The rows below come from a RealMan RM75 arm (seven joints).
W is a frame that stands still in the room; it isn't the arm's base.
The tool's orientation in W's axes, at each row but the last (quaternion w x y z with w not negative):
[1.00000 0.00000 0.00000 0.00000]
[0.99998 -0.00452 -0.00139 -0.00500]
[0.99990 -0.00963 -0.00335 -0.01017]
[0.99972 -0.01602 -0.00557 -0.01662]
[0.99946 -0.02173 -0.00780 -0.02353]
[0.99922 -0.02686 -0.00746 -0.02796]
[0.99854 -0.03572 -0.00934 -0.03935]
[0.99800 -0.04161 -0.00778 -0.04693]
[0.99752 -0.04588 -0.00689 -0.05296]
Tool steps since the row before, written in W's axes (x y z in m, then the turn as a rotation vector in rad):
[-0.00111 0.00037 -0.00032 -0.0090 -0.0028 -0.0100]
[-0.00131 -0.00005 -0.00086 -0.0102 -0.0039 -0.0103]
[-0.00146 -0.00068 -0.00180 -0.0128 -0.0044 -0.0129]
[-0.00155 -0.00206 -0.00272 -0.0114 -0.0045 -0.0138]
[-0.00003 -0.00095 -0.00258 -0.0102 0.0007 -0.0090]
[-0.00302 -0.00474 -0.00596 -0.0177 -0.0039 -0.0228]
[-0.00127 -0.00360 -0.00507 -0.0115 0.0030 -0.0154]
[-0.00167 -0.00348 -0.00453 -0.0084 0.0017 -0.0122]
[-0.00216 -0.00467 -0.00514 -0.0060 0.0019 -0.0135]
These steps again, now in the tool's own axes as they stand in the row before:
[-0.00111 0.00037 -0.00032 -0.0090 -0.0028 -0.0100]
[-0.00131 -0.00006 -0.00086 -0.0102 -0.0039 -0.0103]
[-0.00146 -0.00067 -0.00180 -0.0128 -0.0044 -0.0129]
[-0.00151 -0.00202 -0.00277 -0.0114 -0.0044 -0.0138]
[-0.00003 -0.00084 -0.00262 -0.0104 0.0006 -0.0088]
[-0.00285 -0.00458 -0.00617 -0.0178 -0.0037 -0.0227]
[-0.00109 -0.00332 -0.00530 -0.0120 0.0032 -0.0150]
[-0.00143 -0.00324 -0.00479 -0.0088 0.0019 -0.0119]
[-0.00175 -0.00439 -0.00553 -0.0064 0.0025 -0.0132]

